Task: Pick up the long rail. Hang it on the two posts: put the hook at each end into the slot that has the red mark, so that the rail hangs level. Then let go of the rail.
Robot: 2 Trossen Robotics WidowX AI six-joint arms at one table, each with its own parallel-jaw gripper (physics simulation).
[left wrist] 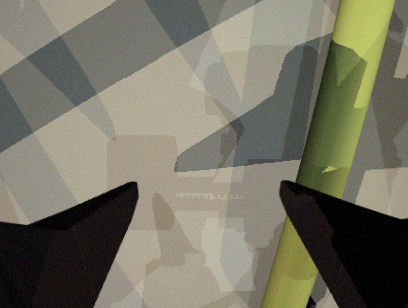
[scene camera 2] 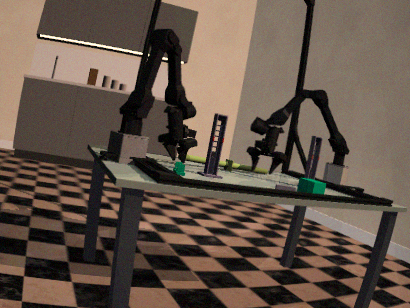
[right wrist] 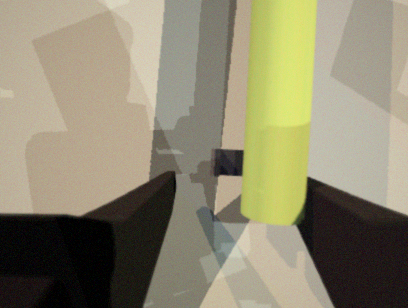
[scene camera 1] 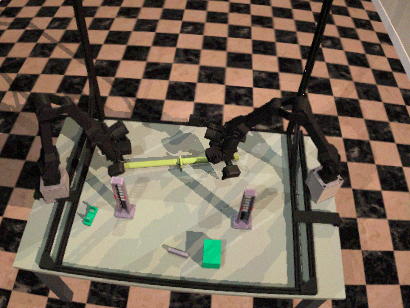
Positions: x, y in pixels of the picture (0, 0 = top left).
Scene:
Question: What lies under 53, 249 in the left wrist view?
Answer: My left gripper.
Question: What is my left gripper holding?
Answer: Nothing.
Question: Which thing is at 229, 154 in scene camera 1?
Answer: My left gripper.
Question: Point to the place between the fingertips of my right gripper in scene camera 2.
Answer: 178, 161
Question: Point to a yellow-green rail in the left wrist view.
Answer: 357, 41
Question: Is my left gripper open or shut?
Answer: Open.

